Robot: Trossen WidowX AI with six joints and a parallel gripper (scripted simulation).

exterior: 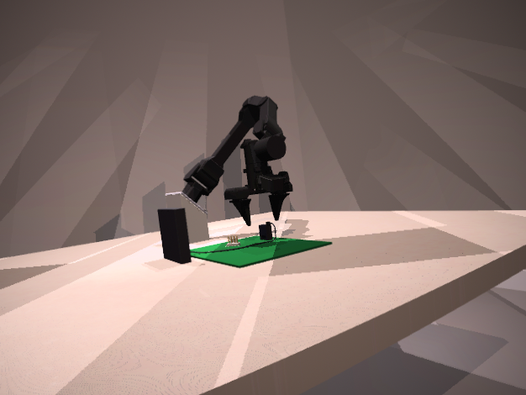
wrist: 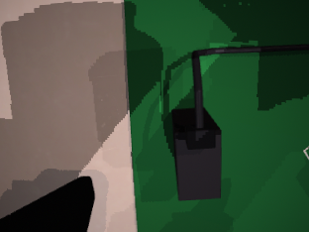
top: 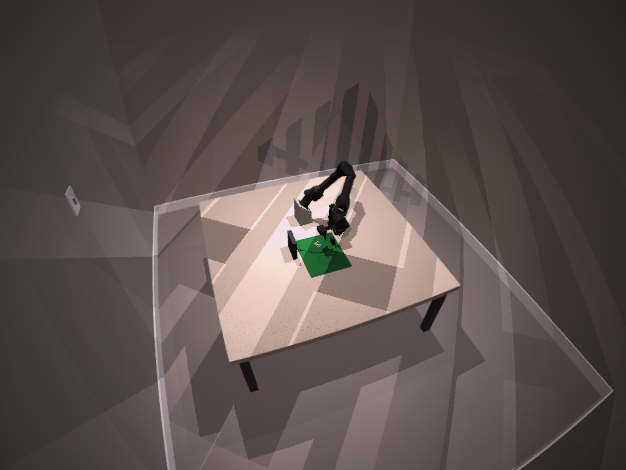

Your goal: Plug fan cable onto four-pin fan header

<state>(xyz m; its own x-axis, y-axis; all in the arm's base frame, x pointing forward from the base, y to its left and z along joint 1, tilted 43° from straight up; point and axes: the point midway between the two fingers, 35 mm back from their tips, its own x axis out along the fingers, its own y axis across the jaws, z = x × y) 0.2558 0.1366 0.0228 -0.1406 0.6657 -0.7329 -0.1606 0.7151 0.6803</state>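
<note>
Right now the black fan plug is 2 cm below my gripper tip. Also, from my gripper tip: black fan: 24 cm to the right, 2 cm ahead, 1 cm above; fan header: 9 cm to the right, 5 cm below, 1 cm behind; green board: 8 cm to the right, 7 cm ahead, 6 cm below.
</note>
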